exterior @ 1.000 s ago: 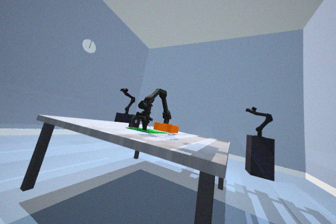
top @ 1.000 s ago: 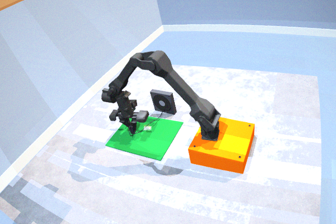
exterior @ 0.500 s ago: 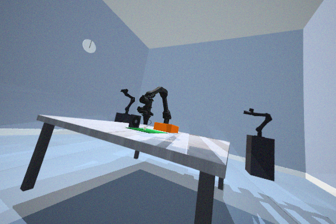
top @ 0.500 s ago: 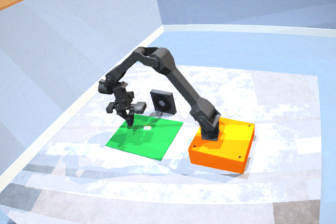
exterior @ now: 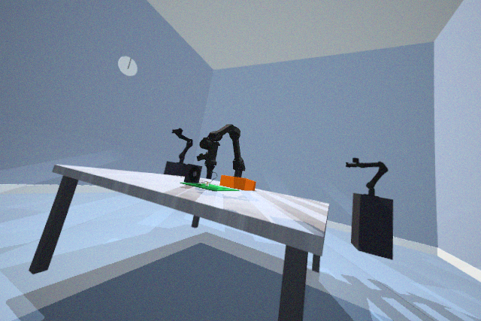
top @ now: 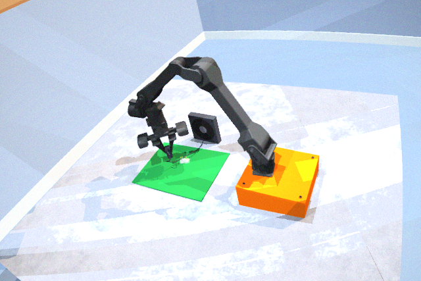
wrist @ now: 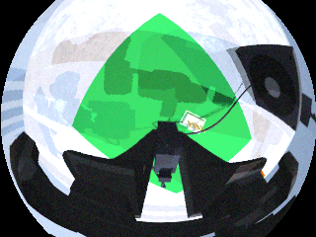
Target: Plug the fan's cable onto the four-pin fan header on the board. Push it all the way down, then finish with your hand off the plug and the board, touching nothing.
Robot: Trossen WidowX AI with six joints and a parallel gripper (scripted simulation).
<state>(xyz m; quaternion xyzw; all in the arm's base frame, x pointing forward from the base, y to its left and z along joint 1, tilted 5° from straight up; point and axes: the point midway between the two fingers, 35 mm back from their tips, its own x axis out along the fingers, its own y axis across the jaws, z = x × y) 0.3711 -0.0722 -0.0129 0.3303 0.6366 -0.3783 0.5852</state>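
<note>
My gripper tip is now 70 mm above the green board, 40 mm past it and 20 mm to the right of it. Round my gripper tip: black plug: 10 mm to the left, 10 mm above; dark square fan: 150 mm to the right, 90 mm behind.
</note>
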